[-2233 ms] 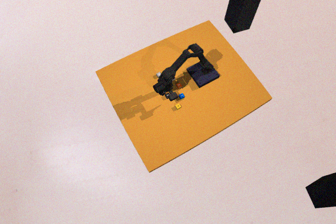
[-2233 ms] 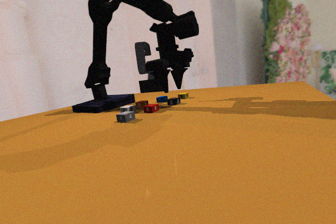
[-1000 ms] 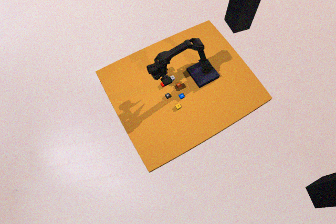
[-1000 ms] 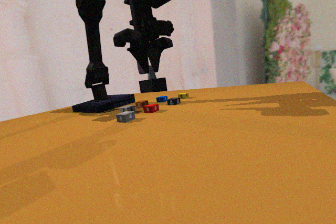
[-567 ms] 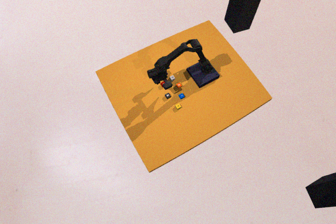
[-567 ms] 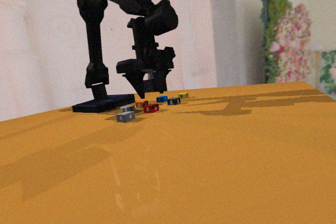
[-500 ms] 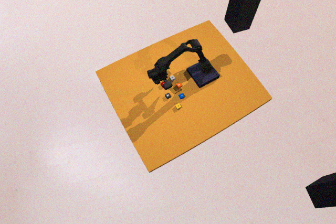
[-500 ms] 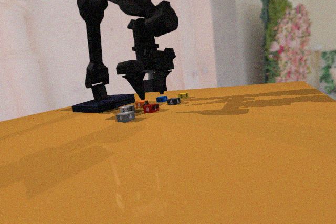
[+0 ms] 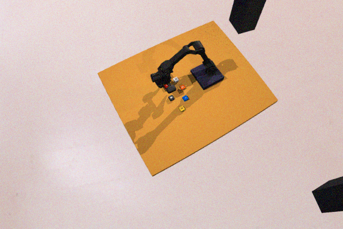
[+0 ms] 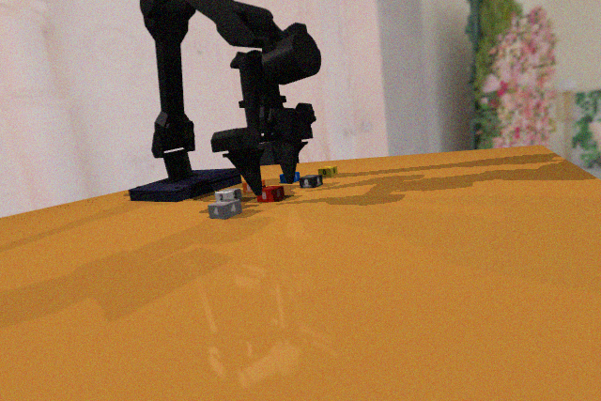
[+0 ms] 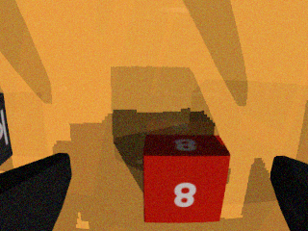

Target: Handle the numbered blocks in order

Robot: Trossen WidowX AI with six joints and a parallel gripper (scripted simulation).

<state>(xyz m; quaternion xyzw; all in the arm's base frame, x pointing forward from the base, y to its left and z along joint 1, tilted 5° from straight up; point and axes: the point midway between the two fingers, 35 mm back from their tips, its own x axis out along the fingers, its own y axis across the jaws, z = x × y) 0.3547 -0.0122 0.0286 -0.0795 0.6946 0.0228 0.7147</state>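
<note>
Now: the red block 10 mm to the right of my gripper tip, 10 mm below it and 10 mm behind it. Also, from my gripper tip: black block: 100 mm to the left, 10 mm below; white block: 90 mm behind, 30 mm to the right, 10 mm below; grey block: 90 mm to the right, 10 mm below, 10 mm behind.
</note>
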